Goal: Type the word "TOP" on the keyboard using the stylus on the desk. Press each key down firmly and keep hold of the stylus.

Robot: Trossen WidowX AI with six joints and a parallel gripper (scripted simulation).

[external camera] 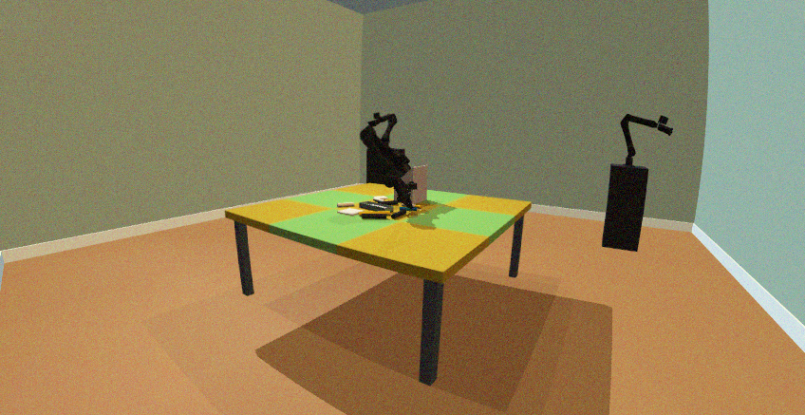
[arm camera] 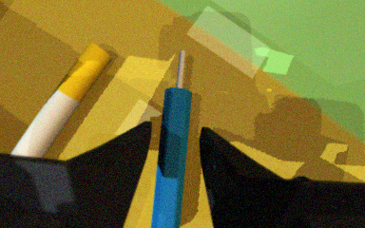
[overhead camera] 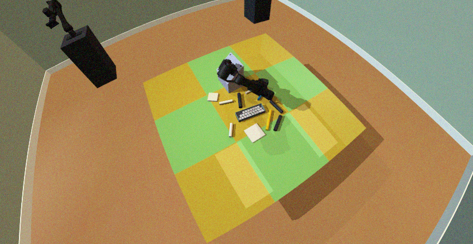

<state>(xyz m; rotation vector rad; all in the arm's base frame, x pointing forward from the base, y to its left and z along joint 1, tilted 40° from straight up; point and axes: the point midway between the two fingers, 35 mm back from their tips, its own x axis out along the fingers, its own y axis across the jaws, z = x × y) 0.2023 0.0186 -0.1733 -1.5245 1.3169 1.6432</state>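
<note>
Right now the blue stylus is 10 mm to the left of my gripper tip and 10 mm behind it. From my gripper tip the other things lie so: beige pen: 70 mm behind, 30 mm to the right; grey stylus tip: 40 mm to the left, 20 mm behind; white pad: 240 mm ahead, 220 mm to the right, 10 mm below.
</note>
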